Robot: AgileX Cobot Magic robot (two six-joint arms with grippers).
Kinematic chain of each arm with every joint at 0, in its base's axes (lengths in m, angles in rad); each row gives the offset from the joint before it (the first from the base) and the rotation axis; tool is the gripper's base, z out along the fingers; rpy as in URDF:
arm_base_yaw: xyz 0 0 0.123 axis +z
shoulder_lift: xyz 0 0 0 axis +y
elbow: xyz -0.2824 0 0.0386 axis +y
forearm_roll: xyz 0.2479 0 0.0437 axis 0.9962 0 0.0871
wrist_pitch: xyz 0 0 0 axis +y
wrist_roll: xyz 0.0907 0 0.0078 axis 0.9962 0 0.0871
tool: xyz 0 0 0 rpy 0 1.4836 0
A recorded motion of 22 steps. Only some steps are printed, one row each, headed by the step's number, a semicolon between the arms.
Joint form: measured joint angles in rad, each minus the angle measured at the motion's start. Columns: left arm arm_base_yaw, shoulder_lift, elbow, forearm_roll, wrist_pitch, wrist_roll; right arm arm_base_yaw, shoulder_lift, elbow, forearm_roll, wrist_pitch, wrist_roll.
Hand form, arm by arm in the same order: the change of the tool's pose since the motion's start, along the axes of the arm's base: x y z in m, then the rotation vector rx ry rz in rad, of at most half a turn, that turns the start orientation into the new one. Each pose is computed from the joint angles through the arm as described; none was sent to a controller.
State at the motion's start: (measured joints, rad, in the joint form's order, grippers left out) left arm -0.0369 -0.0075 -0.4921 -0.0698 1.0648 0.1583; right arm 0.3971 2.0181 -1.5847 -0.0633 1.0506 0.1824
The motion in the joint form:
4: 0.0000 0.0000 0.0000 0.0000 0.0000 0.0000; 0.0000 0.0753 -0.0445 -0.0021 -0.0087 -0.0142
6: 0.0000 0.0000 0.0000 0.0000 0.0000 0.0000; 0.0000 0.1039 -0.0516 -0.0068 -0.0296 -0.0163
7: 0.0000 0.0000 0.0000 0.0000 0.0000 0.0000; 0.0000 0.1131 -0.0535 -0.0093 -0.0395 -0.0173
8: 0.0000 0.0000 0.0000 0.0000 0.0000 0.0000; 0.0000 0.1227 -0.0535 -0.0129 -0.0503 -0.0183
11: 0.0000 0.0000 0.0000 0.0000 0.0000 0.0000; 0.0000 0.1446 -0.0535 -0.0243 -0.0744 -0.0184
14: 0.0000 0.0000 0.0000 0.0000 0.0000 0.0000; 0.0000 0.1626 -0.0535 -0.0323 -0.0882 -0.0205
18: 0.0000 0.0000 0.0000 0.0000 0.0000 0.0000; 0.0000 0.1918 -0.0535 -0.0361 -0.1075 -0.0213
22: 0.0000 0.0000 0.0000 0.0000 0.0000 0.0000; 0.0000 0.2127 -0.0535 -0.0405 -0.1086 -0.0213
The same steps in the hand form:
4: 0.0000 0.0000 0.0000 0.0000 0.0000 0.0000; 0.0124 0.0050 -0.0203 -0.0126 0.0195 0.0153
6: 0.0000 0.0000 0.0000 0.0000 0.0000 0.0000; 0.0169 0.0066 -0.0305 -0.0168 0.0187 0.0204
7: 0.0000 0.0000 0.0000 0.0000 0.0000 0.0000; 0.0185 0.0071 -0.0339 -0.0179 0.0155 0.0229
8: 0.0000 0.0000 0.0000 0.0000 0.0000 0.0000; 0.0199 0.0074 -0.0379 -0.0204 0.0133 0.0261
11: 0.0000 0.0000 0.0000 0.0000 0.0000 0.0000; 0.0231 0.0079 -0.0471 -0.0285 0.0076 0.0326
14: 0.0000 0.0000 0.0000 0.0000 0.0000 0.0000; 0.0250 0.0082 -0.0548 -0.0367 0.0090 0.0392
18: 0.0000 0.0000 0.0000 0.0000 0.0000 0.0000; 0.0273 0.0089 -0.0675 -0.0429 0.0173 0.0435
22: 0.0000 0.0000 0.0000 0.0000 0.0000 0.0000; 0.0277 0.0088 -0.0767 -0.0537 0.0343 0.0460

